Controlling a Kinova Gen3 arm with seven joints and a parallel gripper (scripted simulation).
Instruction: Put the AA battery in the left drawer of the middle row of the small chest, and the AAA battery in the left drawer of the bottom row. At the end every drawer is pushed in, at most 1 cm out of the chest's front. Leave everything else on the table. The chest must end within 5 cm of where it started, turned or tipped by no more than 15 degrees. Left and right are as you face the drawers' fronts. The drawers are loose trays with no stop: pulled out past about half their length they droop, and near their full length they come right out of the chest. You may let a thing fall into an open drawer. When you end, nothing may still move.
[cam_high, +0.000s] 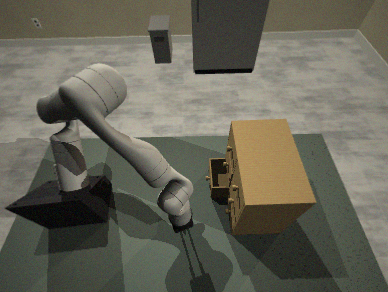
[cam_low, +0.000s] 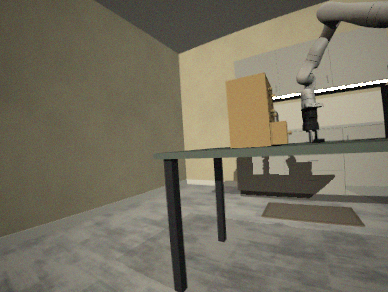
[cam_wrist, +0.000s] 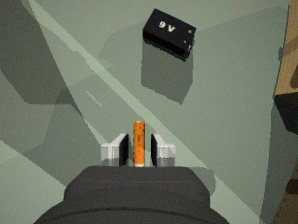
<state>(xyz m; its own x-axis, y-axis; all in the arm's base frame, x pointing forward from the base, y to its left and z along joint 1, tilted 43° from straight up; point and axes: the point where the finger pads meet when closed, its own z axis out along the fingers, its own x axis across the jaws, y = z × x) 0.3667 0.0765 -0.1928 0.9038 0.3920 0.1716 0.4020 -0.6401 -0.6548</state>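
Now: the thin orange battery 1 cm below my hand. From my hand the other things lie so: green battery: 27 cm ahead, 17 cm to the left, 11 cm above; then small black block: 11 cm to the left, 1 cm below, 1 cm behind.
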